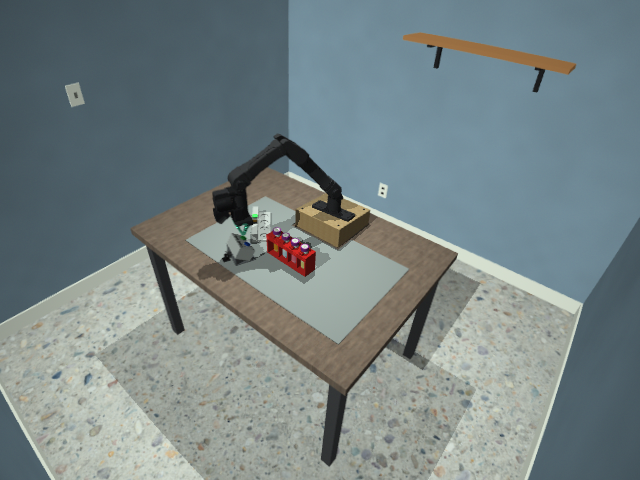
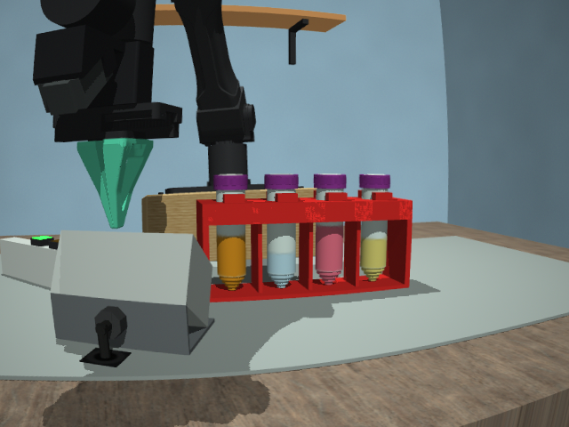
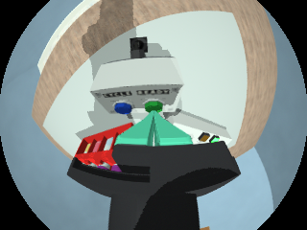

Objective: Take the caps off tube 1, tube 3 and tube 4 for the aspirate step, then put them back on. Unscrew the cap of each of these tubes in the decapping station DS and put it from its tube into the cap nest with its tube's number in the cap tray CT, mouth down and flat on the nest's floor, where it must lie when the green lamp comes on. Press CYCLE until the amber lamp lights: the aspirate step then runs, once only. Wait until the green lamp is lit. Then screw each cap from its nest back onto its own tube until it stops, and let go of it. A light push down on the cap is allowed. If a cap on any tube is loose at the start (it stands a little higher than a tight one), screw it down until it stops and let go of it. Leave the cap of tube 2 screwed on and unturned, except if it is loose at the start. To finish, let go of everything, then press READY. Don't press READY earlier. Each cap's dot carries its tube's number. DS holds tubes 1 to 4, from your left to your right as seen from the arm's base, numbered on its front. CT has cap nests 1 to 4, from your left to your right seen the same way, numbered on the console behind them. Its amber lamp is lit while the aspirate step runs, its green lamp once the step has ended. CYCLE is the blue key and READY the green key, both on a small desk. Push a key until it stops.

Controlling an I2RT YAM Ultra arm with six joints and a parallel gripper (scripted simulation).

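My gripper is now 20 mm above the green key. The rest, counted from my hand: grey key desk (20 mm ahead, 20 mm to the left, 40 mm below); then blue key (20 mm ahead, 40 mm to the left, 20 mm below).
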